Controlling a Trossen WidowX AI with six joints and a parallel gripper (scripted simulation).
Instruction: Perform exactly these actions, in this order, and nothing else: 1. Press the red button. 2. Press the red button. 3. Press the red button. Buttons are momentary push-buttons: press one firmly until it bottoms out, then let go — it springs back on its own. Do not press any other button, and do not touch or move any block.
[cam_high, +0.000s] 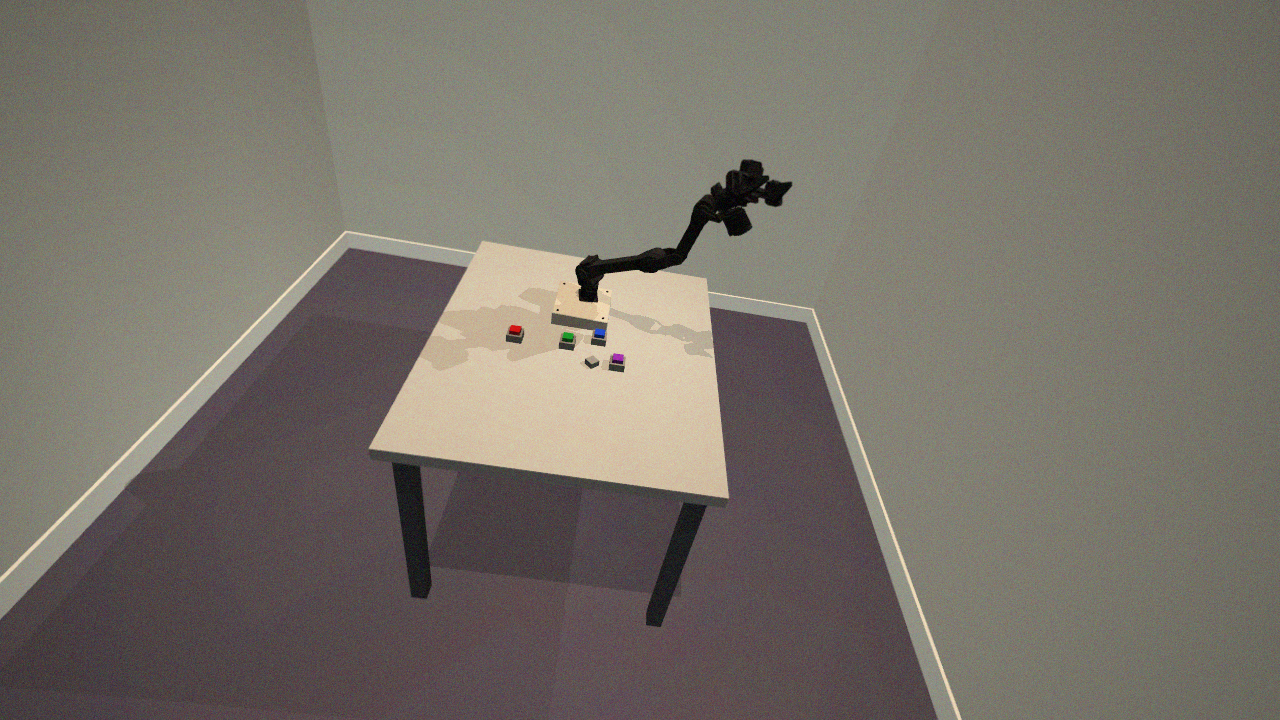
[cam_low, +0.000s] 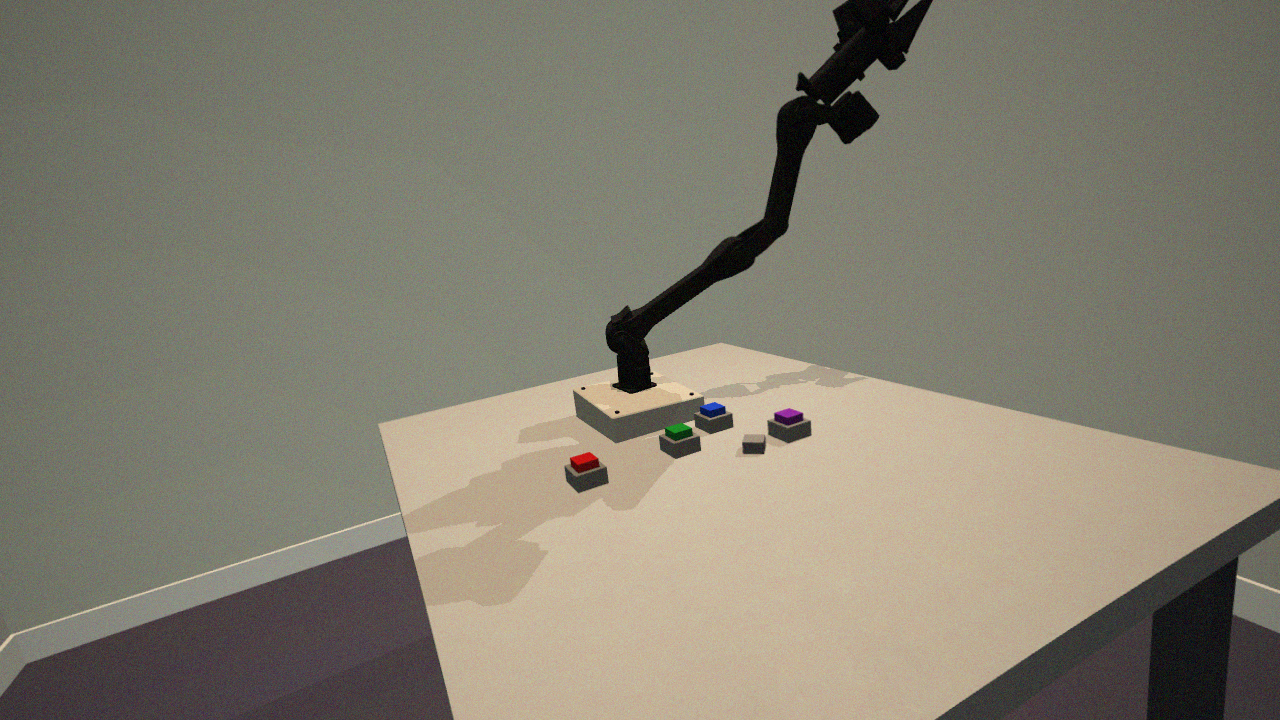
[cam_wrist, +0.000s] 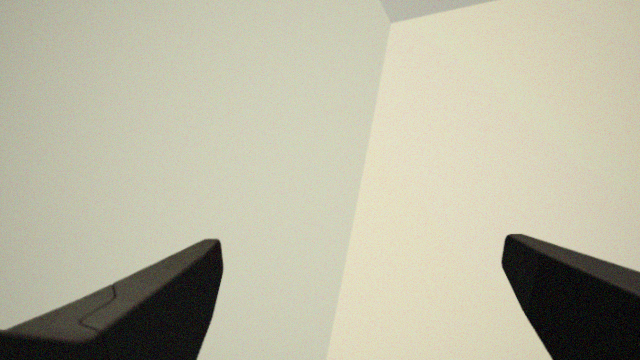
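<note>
Right now my gripper tip is 630 mm to the left of the red button, 630 mm above it and 170 mm past it. Also, from my gripper tip: blue button 630 mm below, 360 mm to the right, 180 mm behind; purple button 630 mm below, 310 mm to the right, 50 mm behind; small grey block 650 mm below, 390 mm to the right, 60 mm behind.
</note>
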